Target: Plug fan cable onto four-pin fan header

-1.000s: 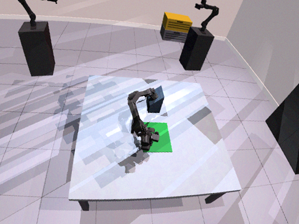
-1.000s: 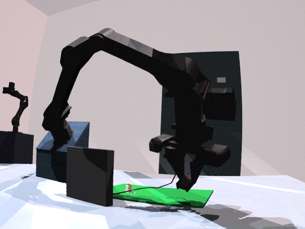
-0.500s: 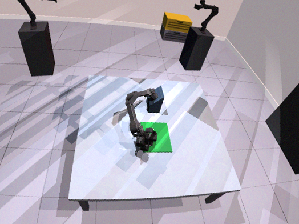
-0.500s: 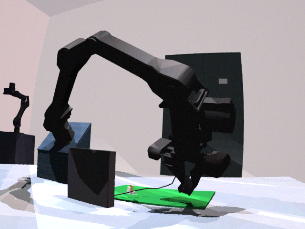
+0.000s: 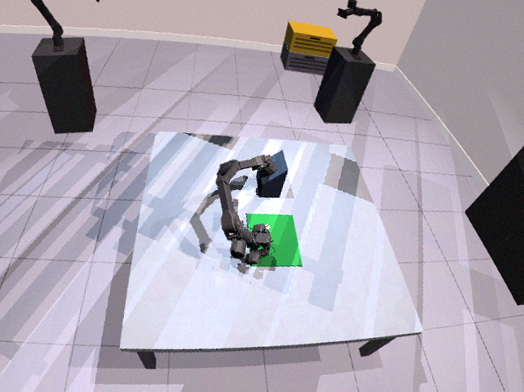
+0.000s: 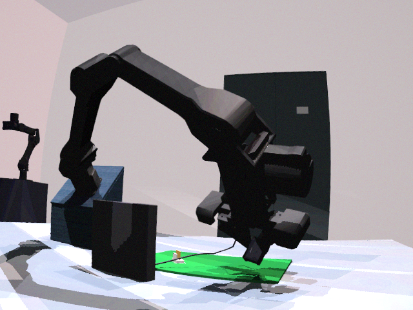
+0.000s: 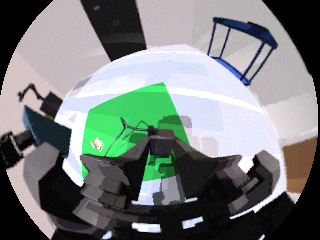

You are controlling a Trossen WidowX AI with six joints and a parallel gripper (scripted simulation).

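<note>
Right now my gripper tip is 90 mm past the green board, 70 mm to the right of it and 60 mm above it. Round my gripper tip: black fan block: 210 mm behind, 100 mm to the right, 10 mm above; black plug: 10 mm to the right.
</note>
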